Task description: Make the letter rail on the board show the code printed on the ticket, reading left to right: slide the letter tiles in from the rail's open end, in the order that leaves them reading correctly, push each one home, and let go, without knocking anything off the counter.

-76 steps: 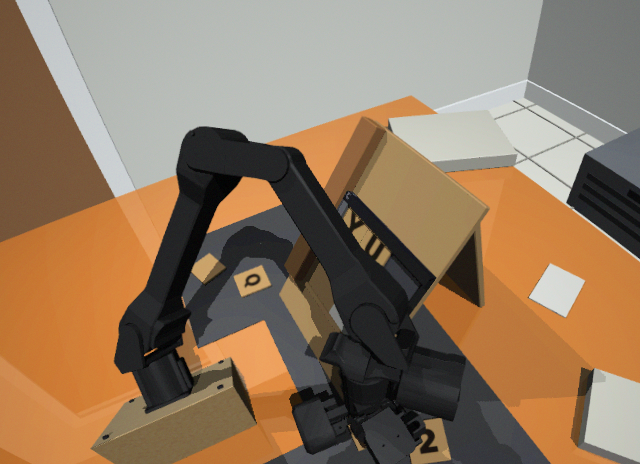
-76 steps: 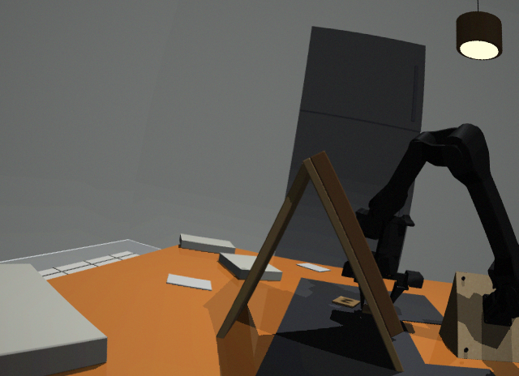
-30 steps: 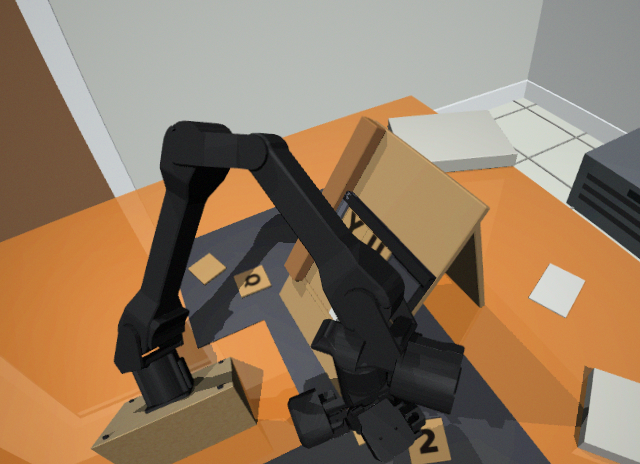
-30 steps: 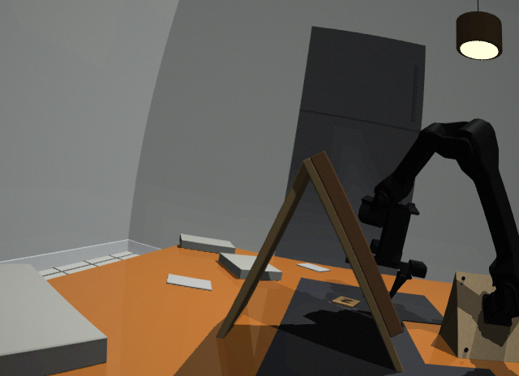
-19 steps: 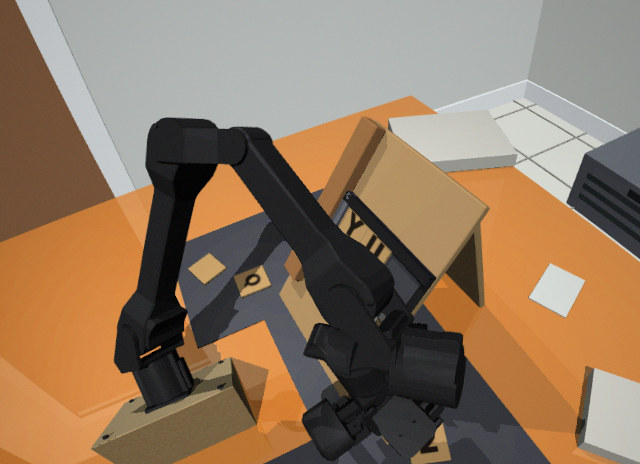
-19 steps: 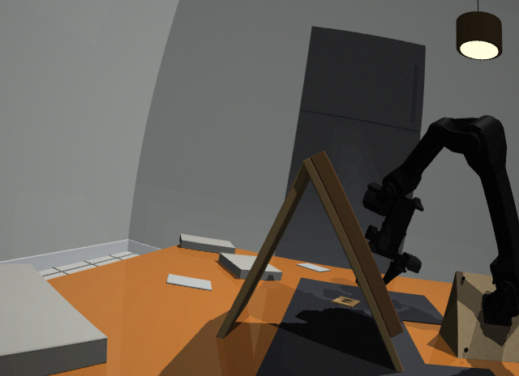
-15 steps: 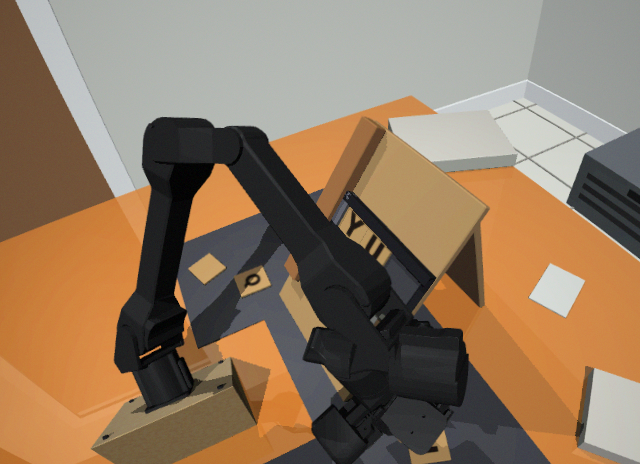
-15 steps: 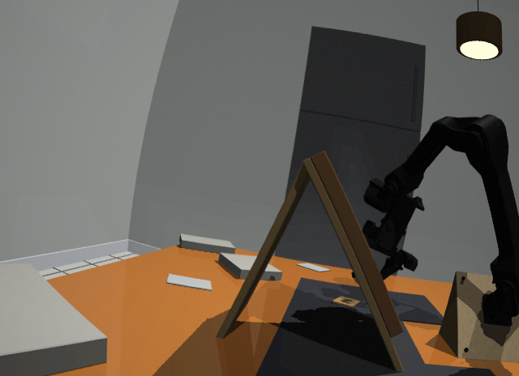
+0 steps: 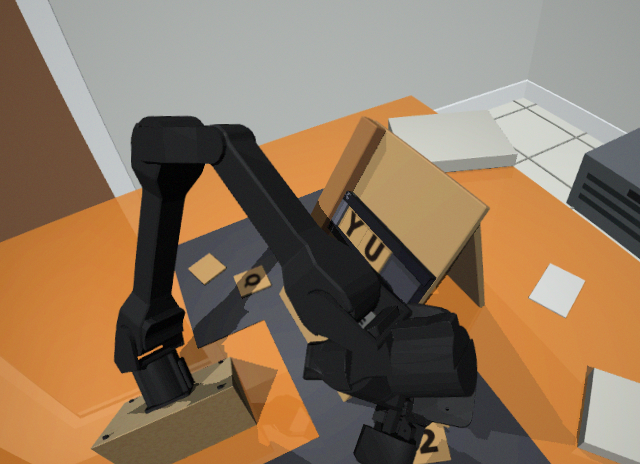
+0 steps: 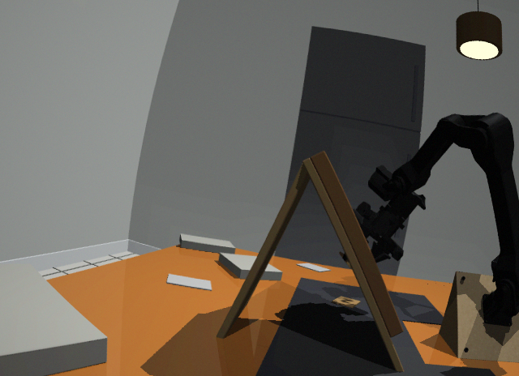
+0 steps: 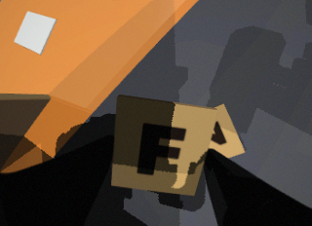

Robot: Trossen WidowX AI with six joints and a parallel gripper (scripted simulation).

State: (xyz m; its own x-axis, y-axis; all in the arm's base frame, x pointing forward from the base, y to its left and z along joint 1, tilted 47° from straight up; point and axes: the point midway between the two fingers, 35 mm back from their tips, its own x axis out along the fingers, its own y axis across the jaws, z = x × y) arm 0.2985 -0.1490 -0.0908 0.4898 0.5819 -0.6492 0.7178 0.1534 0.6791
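The white ticket lies 3 cm behind my gripper tip, 17 cm to the left of it and 1 cm below it. The rest, counted from my gripper tip: f tile: right at my gripper tip; then letter tile: 21 cm behind, 45 cm to the left, 10 cm below; then grey mat: 11 cm behind, 17 cm to the left, 10 cm below.
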